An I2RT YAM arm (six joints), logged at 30 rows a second.
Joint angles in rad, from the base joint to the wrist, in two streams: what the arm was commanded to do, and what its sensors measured. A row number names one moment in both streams.
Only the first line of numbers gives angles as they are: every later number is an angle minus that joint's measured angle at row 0.
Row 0, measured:
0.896, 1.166, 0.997, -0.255, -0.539, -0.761
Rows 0 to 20, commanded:
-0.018, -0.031, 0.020, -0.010, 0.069, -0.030
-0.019, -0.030, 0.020, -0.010, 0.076, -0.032
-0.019, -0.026, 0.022, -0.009, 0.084, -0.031
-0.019, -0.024, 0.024, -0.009, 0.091, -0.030
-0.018, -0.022, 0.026, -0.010, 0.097, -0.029
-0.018, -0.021, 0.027, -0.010, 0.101, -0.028
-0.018, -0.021, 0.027, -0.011, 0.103, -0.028
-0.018, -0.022, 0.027, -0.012, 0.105, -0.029
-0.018, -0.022, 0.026, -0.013, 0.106, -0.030
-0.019, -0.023, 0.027, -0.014, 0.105, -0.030
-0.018, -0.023, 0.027, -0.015, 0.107, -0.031
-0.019, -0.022, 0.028, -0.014, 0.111, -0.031
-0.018, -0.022, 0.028, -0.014, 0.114, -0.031
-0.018, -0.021, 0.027, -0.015, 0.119, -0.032
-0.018, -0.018, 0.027, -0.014, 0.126, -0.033
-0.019, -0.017, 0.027, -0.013, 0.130, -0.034
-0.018, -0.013, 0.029, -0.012, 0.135, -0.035
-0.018, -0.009, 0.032, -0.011, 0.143, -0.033
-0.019, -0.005, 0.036, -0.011, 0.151, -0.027
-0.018, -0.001, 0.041, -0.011, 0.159, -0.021
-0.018, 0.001, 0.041, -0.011, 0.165, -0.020
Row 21, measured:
-0.002, 0.000, 0.000, -0.003, 0.113, -0.024
